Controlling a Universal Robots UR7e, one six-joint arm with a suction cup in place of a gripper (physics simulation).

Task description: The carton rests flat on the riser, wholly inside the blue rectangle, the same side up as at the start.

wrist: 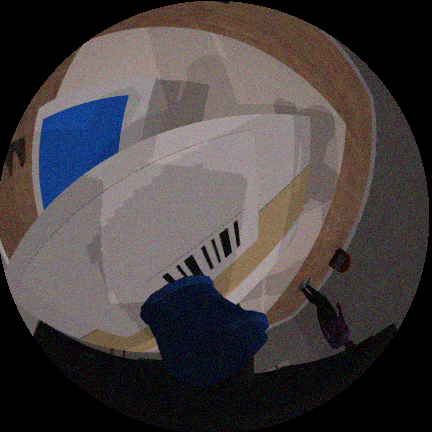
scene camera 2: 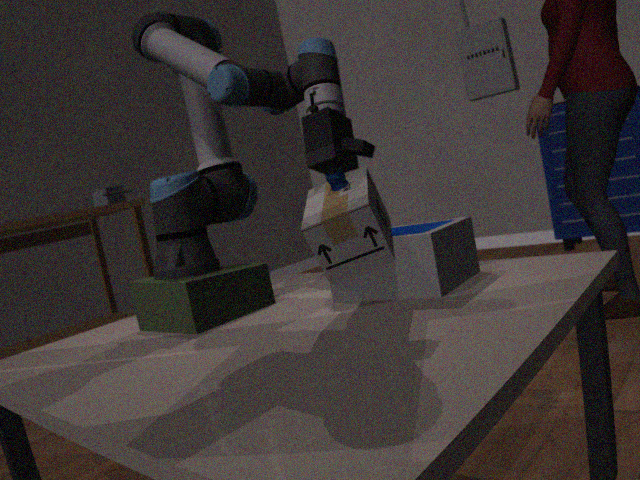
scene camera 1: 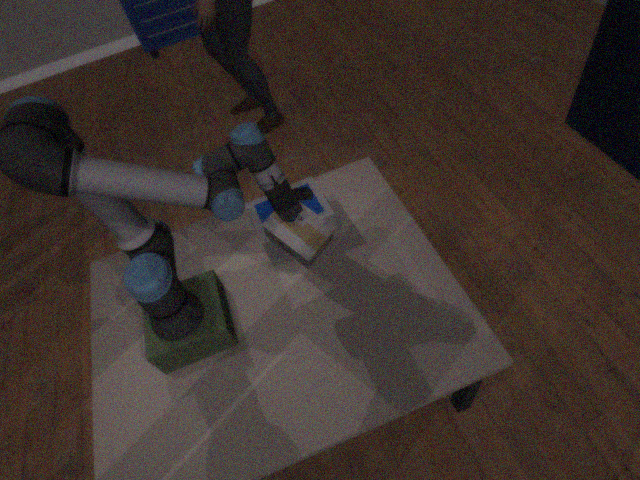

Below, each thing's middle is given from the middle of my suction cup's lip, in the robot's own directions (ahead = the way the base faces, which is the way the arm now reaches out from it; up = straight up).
My suction cup is now 8 cm above the carton (scene camera 1: 305, 239) and 1 cm short of it. The rest, counted from my suction cup: riser (scene camera 2: 433, 258) (18 cm below, 14 cm to the left, 4 cm ahead).
